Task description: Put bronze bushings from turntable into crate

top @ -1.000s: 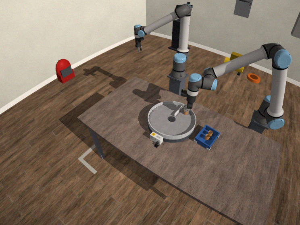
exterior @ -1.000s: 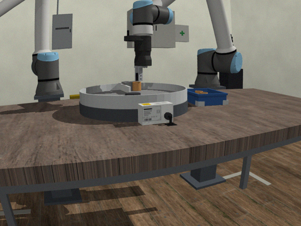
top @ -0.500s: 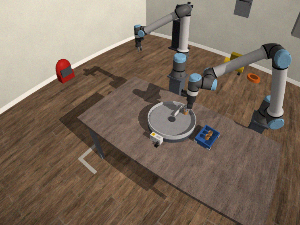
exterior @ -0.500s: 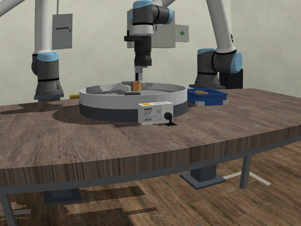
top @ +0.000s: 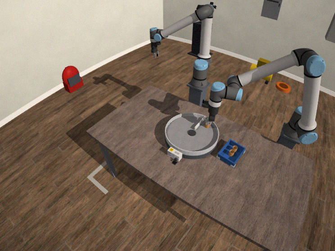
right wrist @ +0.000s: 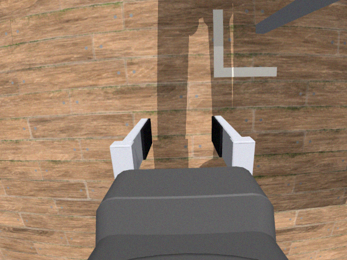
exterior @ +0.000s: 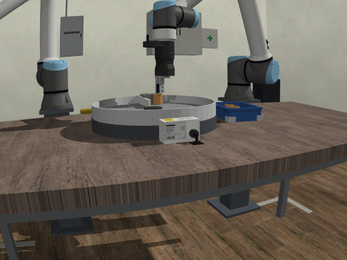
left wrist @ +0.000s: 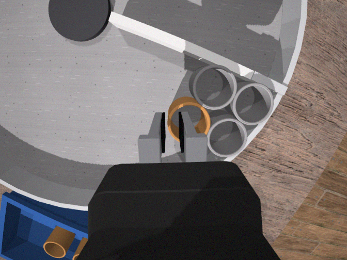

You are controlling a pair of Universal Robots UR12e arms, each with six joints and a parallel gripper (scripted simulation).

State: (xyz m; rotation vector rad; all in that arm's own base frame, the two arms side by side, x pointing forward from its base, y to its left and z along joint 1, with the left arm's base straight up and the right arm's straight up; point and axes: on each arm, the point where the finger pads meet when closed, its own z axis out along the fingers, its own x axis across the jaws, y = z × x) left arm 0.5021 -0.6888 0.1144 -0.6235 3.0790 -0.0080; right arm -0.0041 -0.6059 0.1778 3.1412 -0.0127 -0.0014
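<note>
My left hand is 13 cm short of the turntable, 6 cm above it and 5 cm to the left of it. Round my left hand: blue crate: 28 cm to the left, 9 cm below, 6 cm ahead.
</note>
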